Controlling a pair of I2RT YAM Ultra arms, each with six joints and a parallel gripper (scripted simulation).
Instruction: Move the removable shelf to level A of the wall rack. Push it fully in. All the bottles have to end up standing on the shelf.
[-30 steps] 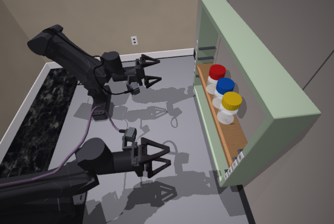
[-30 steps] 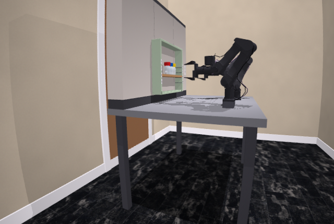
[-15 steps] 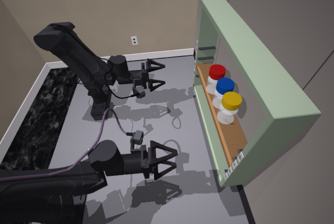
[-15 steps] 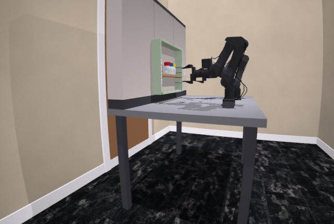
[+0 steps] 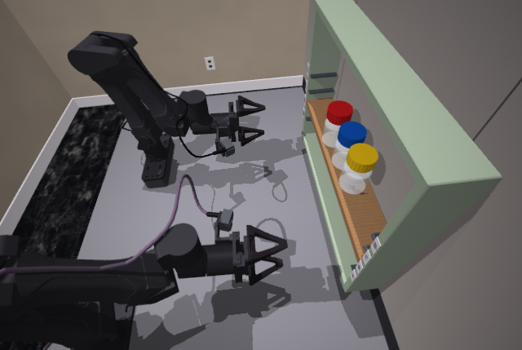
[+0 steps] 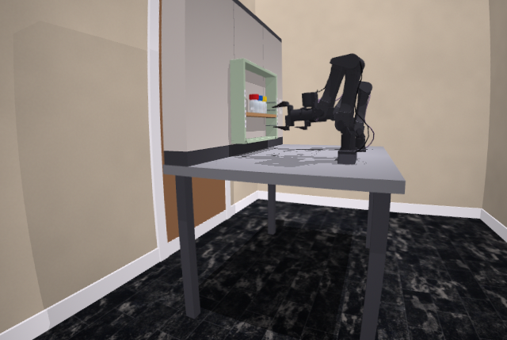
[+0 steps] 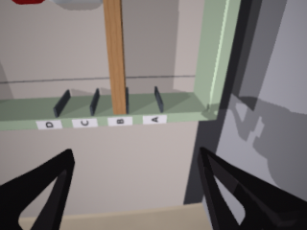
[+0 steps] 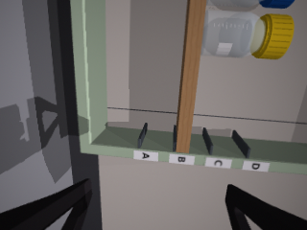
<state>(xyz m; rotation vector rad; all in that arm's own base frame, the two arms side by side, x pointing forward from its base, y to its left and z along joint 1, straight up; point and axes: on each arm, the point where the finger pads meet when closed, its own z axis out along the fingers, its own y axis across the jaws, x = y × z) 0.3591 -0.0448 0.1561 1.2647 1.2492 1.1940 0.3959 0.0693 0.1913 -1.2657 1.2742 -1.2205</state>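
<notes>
The rack slot is 15 cm ahead of my left hand, 5 cm to the left of it and 1 cm above it. From my left hand the other things lie so: green wall rack 19 cm ahead, 18 cm to the right, 8 cm above; wooden shelf 19 cm ahead, 18 cm to the right, 2 cm above; red-capped bottle 18 cm ahead, 12 cm to the right, 8 cm above.
My right hand is 16 cm short of the yellow-capped bottle, 13 cm to the right of it and 8 cm below it. Also, from my right hand: green wall rack 16 cm ahead, 20 cm to the left, 9 cm above; blue-capped bottle 16 cm ahead, 19 cm to the left, 8 cm above; wooden shelf 16 cm ahead, 20 cm to the left, 2 cm above.
</notes>
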